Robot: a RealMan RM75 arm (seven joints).
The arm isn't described. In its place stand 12 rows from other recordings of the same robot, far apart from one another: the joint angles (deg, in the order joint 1, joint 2, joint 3, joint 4, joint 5, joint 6, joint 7), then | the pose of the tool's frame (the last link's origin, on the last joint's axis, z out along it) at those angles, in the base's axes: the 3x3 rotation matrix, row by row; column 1 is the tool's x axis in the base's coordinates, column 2 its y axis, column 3 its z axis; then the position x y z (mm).
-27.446, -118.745, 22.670, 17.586, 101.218, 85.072, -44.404 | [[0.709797, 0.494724, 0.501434], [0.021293, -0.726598, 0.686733], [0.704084, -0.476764, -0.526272]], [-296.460, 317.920, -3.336]
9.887, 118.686, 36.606, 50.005, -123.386, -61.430, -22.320 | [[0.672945, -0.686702, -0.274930], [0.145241, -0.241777, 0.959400], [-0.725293, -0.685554, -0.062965]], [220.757, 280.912, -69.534]
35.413, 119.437, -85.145, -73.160, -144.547, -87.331, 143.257 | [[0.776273, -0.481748, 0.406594], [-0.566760, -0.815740, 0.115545], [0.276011, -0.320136, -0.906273]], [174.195, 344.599, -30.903]
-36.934, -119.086, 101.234, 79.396, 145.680, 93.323, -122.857 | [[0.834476, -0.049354, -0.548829], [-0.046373, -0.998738, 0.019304], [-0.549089, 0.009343, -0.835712]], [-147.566, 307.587, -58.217]
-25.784, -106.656, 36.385, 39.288, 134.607, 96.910, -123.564 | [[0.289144, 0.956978, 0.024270], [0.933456, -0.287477, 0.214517], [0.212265, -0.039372, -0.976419]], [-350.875, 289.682, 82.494]
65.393, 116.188, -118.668, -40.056, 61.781, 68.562, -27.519 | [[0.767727, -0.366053, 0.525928], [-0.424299, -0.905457, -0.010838], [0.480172, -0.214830, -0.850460]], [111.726, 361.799, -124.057]
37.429, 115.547, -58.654, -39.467, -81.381, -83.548, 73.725 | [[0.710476, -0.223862, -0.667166], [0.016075, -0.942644, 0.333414], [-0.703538, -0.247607, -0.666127]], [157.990, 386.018, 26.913]
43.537, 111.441, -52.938, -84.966, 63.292, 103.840, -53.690 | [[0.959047, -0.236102, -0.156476], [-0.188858, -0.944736, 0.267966], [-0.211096, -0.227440, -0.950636]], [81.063, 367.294, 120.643]
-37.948, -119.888, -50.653, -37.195, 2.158, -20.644, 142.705 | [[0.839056, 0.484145, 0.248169], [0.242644, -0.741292, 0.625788], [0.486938, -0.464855, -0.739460]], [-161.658, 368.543, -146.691]
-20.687, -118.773, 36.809, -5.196, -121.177, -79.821, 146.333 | [[0.446390, 0.869835, 0.210054], [0.092118, -0.278161, 0.956107], [0.890084, -0.407447, -0.204296]], [-348.342, 268.458, -26.155]
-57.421, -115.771, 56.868, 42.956, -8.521, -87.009, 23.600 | [[0.371097, 0.668300, -0.644719], [0.905113, -0.415468, 0.090314], [-0.207503, -0.617059, -0.759066]], [-208.834, 417.079, 23.505]
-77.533, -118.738, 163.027, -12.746, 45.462, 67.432, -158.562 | [[0.233463, 0.844257, -0.482415], [0.964623, -0.263575, 0.005553], [-0.122465, -0.466645, -0.875925]], [-174.502, 413.220, -68.345]
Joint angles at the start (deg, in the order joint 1, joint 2, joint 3, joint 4, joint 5, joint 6, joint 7):
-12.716, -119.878, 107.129, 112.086, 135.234, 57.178, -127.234
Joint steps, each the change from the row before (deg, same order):
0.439, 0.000, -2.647, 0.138, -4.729, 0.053, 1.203
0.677, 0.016, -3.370, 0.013, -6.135, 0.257, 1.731
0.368, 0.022, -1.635, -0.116, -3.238, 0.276, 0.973
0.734, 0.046, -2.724, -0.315, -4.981, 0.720, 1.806
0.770, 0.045, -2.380, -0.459, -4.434, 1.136, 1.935
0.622, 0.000, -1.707, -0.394, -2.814, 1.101, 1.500
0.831, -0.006, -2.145, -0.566, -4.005, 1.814, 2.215
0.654, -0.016, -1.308, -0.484, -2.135, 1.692, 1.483
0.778, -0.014, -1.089, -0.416, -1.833, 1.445, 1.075
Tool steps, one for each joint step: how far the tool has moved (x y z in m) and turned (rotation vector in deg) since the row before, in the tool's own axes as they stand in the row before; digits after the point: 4 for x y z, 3 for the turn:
0.0027, -0.0063, -0.0066, 0.186, 2.709, -2.506
0.0031, -0.0077, -0.0090, 0.216, 3.444, -3.034
0.0016, -0.0033, -0.0046, -0.071, 1.752, -1.494
0.0011, -0.0055, -0.0082, 0.010, 2.508, -2.118
-0.0001, -0.0038, -0.0077, -0.299, 2.005, -1.613
-0.0011, -0.0024, -0.0059, -0.212, 1.110, -0.882
-0.0008, -0.0016, -0.0078, -0.733, 1.684, -0.969
-0.0025, 0.0001, -0.0053, -0.745, 0.529, -0.469
-0.0028, 0.0004, -0.0052, -0.540, 0.456, -0.716

